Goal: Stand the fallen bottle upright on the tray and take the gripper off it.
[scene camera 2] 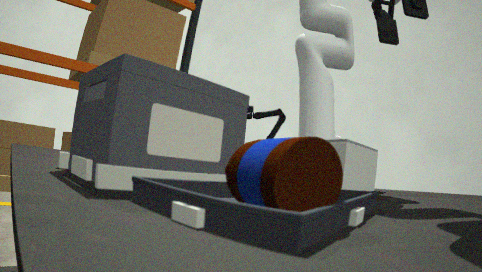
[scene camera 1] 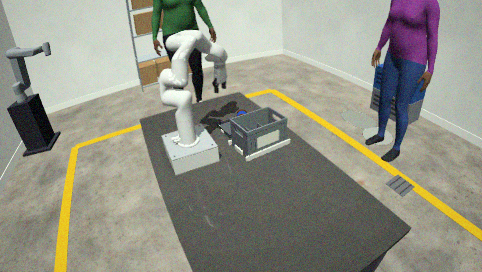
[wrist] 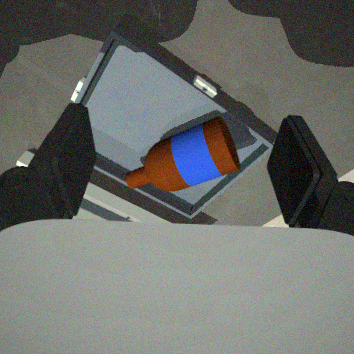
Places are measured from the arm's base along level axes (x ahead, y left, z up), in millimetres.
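Where they show: gripper, fingertip midpoint: [scene camera 2: 401,31] [scene camera 1: 220,90] [wrist: 184,135]; arm's base at its link origin: [scene camera 1: 188,141].
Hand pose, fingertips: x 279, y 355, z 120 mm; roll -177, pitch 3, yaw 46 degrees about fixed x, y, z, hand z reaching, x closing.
Each offset is from my fingertips to the centre of the thing. Level surfaces: height alone.
The brown bottle with a blue band @(dx +110, dy -118, dz -186 mm) [scene camera 1: 242,113] [scene camera 2: 285,175] [wrist: 192,157] lies on its side in the shallow dark tray @(dx +82, dy -126, dz -215 mm) [scene camera 2: 250,220] [wrist: 125,95]. In the wrist view its neck points left and slightly down, and its base faces right, near a tray corner. In scene camera 2 its round base faces the camera. In scene camera 1 the crate hides part of the bottle and tray. My gripper [scene camera 1: 220,89] [scene camera 2: 402,22] [wrist: 184,135] is wide open and empty, high above the tray. In the wrist view the bottle shows between the two fingers, well below them.
A grey divided crate @(dx +132, dy -379, dz -140 mm) [scene camera 1: 260,139] [scene camera 2: 135,110] stands right beside the tray, taller than it, with pale strips along its base. White blocks [scene camera 2: 188,215] [wrist: 205,86] sit against the tray's outer walls. The arm's base box [scene camera 1: 195,158] stands on the dark table @(dz -228 mm) [scene camera 1: 270,200]. Two people stand beyond the table.
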